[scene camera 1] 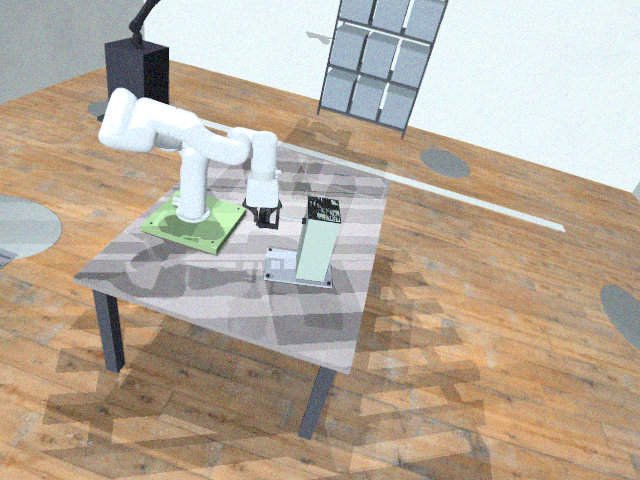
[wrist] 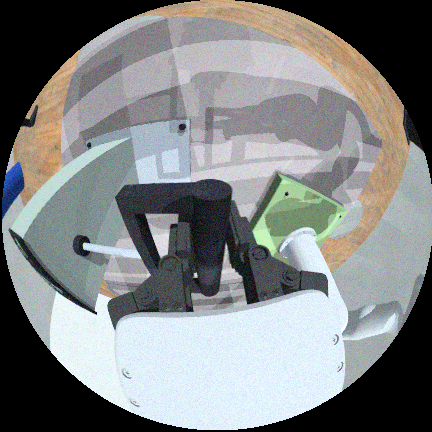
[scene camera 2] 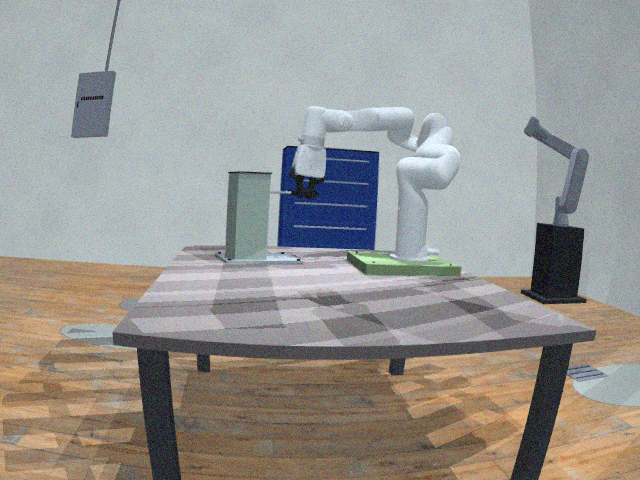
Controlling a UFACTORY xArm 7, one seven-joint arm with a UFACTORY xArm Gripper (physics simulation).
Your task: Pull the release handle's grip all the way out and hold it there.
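Note:
The release handle's black grip [wrist: 212, 235] is a round bar on a black bracket [wrist: 145, 200]. A thin white rod [wrist: 112, 251] [scene camera 1: 290, 220] [scene camera 2: 280, 192] joins the bracket to a pale green upright housing [scene camera 1: 316, 250] [scene camera 2: 248, 217] [wrist: 65, 200]. A length of the rod shows between the housing and the bracket. My gripper [scene camera 1: 267, 222] [scene camera 2: 306, 192] [wrist: 207, 216] is shut on the grip, with one finger on each side of the bar, beside the upper part of the housing. The far ends of the fingers are partly hidden behind the grip in the wrist view.
The housing stands on a light metal base plate [scene camera 1: 289, 279] [wrist: 160, 131] bolted to the table [scene camera 1: 232, 320] [scene camera 2: 356, 330]. My arm's green base [scene camera 1: 222, 235] [scene camera 2: 408, 267] [wrist: 300, 202] stands on the same table. A blue cabinet [scene camera 2: 351, 217] stands behind the table in scene camera 2.

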